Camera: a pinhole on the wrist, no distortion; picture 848 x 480 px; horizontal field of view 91.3 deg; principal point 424.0 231.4 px. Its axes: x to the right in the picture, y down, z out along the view. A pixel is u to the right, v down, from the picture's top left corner.
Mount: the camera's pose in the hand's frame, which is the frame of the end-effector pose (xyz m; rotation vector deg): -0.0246 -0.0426 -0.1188 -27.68 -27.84 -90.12
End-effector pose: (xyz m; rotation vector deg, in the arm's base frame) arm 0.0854 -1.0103 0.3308 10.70 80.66 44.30
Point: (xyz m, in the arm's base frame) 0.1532 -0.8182 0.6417
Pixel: 338.6 108.4
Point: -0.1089 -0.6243 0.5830
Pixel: 32.4 256.6
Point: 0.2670 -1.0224 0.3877
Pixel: 725.5 181.3
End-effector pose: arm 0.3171 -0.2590 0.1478 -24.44 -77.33 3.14
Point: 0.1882 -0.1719 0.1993
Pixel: 559.8 336.1
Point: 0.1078 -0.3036 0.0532
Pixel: 752.8 18.8
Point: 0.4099 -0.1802 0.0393
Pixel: 38.5 95.6
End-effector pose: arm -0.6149 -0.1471 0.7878 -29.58 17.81 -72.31
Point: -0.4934 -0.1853 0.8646
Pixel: 514.7 397.1
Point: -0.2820 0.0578 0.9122
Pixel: 433.1 169.8
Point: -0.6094 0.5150 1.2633
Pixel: outside the picture
